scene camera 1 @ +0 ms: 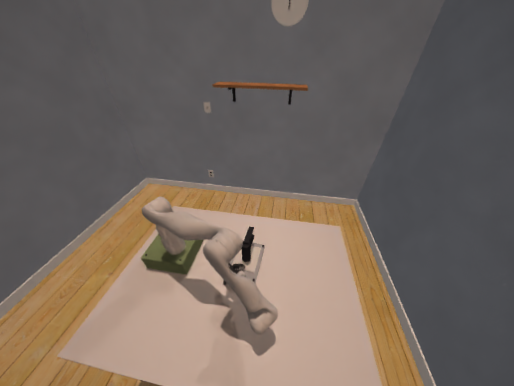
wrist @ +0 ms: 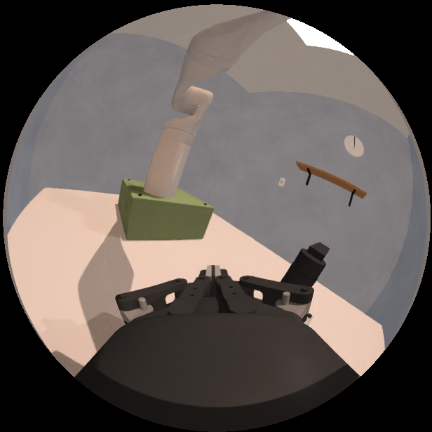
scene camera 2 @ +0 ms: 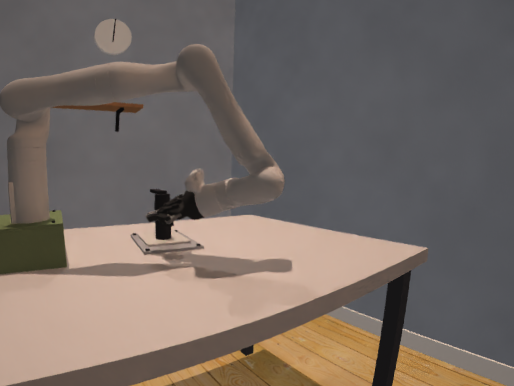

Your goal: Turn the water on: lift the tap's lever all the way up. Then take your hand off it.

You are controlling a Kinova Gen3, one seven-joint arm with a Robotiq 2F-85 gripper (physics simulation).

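Places are measured from the arm's base along level axes (x back, y right, z up), in centimetres.
Where they show: gripper, fingertip midpoint: (scene camera 2: pixel 147 217); arm's base, origin of the base link: (scene camera 1: pixel 177 247) (scene camera 2: pixel 31 220).
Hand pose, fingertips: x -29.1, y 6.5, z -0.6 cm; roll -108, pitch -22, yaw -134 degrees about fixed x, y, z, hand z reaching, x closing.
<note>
Things, the pixels of their top centre, and the offset from my fingertips. "*": a spot on its surface instead. Level surfaces: height alone.
- black upright post, surface spot: (scene camera 2: pixel 163 230) * dx -7.5, dy -7.1, dz -5.3 cm
- pale plate with a grey rim, middle of its top: (scene camera 2: pixel 163 238) (scene camera 1: pixel 246 258) dx -8.4, dy -9.3, dz -8.2 cm
- pale table, its level: dz -9.4 cm
The tap is a black upright post (scene camera 1: pixel 247 250) (scene camera 2: pixel 163 230) (wrist: pixel 304 269) on a pale plate with a grey rim (scene camera 1: pixel 259 261) (scene camera 2: pixel 175 247). Its short black lever (scene camera 2: pixel 158 191) (wrist: pixel 318 250) sits at the top and looks roughly level in the second scene view. My gripper (scene camera 1: pixel 234 268) (scene camera 2: pixel 152 217) (wrist: pixel 213 273) is shut and empty. It is beside the post, lower than the lever, and partly covers the post in the second scene view. In the wrist view the tap stands to the right of the fingertips, partly behind the right finger linkage. Contact with the post cannot be told.
The arm rises from a green base block (scene camera 1: pixel 167 260) (scene camera 2: pixel 32 245) (wrist: pixel 167 220) on the pale table (scene camera 1: pixel 310 300) (scene camera 2: pixel 280 265) (wrist: pixel 250 250). The forearm hangs over the table. A wooden shelf (scene camera 1: pixel 260 86) (scene camera 2: pixel 125 107) (wrist: pixel 330 179) and a clock (scene camera 1: pixel 290 11) (scene camera 2: pixel 113 36) (wrist: pixel 354 146) are on the wall.
</note>
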